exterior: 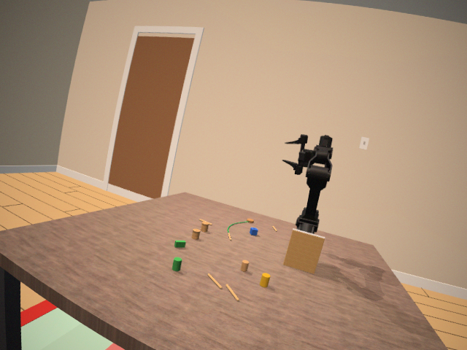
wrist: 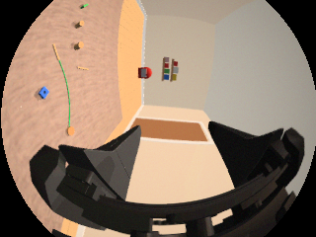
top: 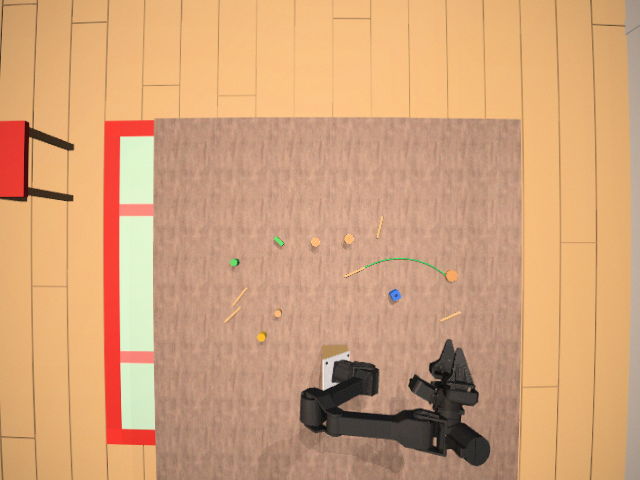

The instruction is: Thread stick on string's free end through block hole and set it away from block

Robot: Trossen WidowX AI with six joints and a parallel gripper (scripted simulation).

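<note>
My gripper tip is now 41 cm above the blue block, 5 cm to the right of it and 4 cm short of it. From my gripper tip the other things lie so: yellow peg (48 cm to the left, 40 cm below, 17 cm behind); round wooden button (41 cm below, 14 cm to the right, 13 cm ahead); thin wooden stick (42 cm below, 19 cm to the left, 10 cm ahead).
</note>
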